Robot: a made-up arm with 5 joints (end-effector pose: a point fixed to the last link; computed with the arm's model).
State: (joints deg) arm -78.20 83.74 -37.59 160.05 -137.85
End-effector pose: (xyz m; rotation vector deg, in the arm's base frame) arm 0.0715 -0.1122 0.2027 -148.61 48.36 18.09
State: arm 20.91 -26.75 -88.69 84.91 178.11
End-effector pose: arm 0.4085 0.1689 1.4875 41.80 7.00 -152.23
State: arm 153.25 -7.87 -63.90 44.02 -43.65
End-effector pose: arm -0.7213 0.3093 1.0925 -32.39 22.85 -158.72
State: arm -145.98 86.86 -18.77 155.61 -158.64
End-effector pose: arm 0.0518 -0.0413 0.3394 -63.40 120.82 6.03
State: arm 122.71 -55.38 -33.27 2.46 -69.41
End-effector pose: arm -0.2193 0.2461 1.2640 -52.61 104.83 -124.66
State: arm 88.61 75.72 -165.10 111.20 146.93
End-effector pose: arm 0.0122 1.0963 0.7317 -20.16 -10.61 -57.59
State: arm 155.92 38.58 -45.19 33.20 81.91
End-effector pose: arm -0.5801 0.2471 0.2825 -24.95 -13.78 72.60
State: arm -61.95 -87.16 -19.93 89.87 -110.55
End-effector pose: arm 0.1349 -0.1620 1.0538 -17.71 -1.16 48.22
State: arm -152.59 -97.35 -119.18 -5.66 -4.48
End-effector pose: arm 0.9898 0.4794 1.0346 154.97 31.43 -58.65
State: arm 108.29 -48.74 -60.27 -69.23 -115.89
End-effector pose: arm -0.0813 0.0673 1.4520 11.88 178.93 -2.55
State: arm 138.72 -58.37 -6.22 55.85 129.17
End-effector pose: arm -0.2595 0.1967 0.8030 6.30 6.07 9.53
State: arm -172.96 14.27 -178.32 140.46 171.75
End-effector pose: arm -0.3138 -0.0919 1.6647 0.25 23.66 15.07
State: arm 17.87 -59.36 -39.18 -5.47 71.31
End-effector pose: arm 0.2466 0.0466 1.3341 75.04 -76.12 -37.54
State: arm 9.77 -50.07 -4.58 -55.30 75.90
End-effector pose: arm 0.3069 0.0211 0.9313 77.79 -83.91 -43.75
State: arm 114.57 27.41 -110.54 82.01 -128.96
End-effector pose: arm -0.4633 0.8746 1.0399 0.17 1.33 -116.47
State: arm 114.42 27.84 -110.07 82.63 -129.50
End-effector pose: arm -0.4617 0.8775 1.0254 -0.06 -0.47 -116.08
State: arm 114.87 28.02 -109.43 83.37 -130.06
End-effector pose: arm -0.4685 0.8737 1.0130 -0.31 -2.31 -115.06
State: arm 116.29 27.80 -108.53 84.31 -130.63
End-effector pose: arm -0.4891 0.8588 1.0042 -0.53 -4.20 -113.04
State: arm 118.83 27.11 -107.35 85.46 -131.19
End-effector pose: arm -0.5244 0.8303 0.9999 -0.66 -6.08 -109.89
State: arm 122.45 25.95 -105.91 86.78 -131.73
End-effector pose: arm -0.5717 0.7869 1.0002 -0.64 -7.87 -105.68
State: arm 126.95 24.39 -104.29 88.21 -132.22
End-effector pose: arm -0.6255 0.7290 1.0050 -0.44 -9.48 -100.63
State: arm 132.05 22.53 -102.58 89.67 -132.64
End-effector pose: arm -0.6796 0.6590 1.0135 -0.05 -10.82 -95.06
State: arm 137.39 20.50 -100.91 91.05 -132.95
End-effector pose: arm -0.7279 0.5815 1.0249 0.46 -11.80 -89.38
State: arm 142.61 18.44 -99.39 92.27 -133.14
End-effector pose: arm -0.7666 0.5025 1.0385 1.02 -12.36 -83.95
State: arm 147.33 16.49 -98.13 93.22 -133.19
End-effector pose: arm -0.7941 0.4290 1.0532 1.55 -12.47 -79.19
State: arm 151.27 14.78 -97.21 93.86 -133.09
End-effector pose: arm -0.8114 0.3668 1.0683 1.94 -12.15 -75.37
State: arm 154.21 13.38 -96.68 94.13 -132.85
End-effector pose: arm -0.8206 0.3198 1.0833 2.15 -11.39 -72.71
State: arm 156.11 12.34 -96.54 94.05 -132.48
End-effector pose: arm -0.8246 0.2892 1.0978 2.15 -10.29 -71.22
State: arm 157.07 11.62 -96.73 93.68 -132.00
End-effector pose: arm -0.8253 0.2734 1.1117 1.98 -8.92 -70.79
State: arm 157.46 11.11 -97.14 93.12 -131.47
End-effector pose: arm -0.8244 0.2664 1.1253 1.70 -7.37 -70.97
